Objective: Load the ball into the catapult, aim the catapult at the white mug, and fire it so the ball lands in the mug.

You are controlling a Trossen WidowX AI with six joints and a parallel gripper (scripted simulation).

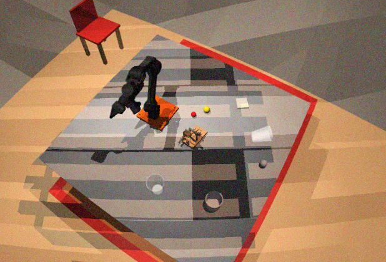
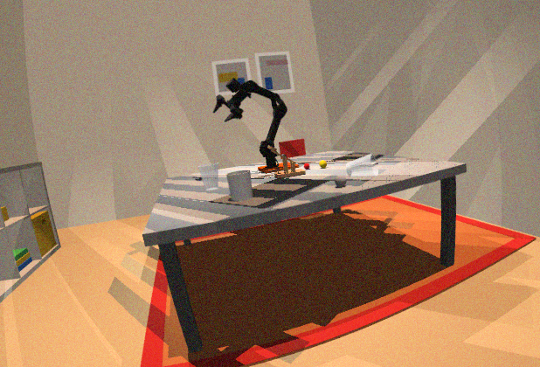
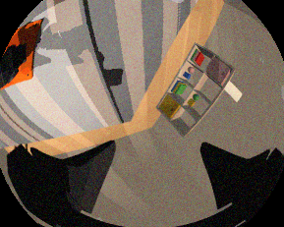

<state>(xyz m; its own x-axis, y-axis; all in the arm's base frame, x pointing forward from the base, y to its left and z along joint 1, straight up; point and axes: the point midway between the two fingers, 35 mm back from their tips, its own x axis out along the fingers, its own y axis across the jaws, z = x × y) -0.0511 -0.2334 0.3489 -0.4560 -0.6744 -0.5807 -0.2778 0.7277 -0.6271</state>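
My gripper tip is now 340 mm short of the wooden catapult, 270 mm above it and 180 mm to the right of it. Round my gripper tip: red ball (350 mm to the left, 330 mm below, 300 mm ahead); yellow ball (410 mm to the left, 360 mm ahead, 330 mm below); white mug (600 mm ahead, 320 mm below, 140 mm to the right).
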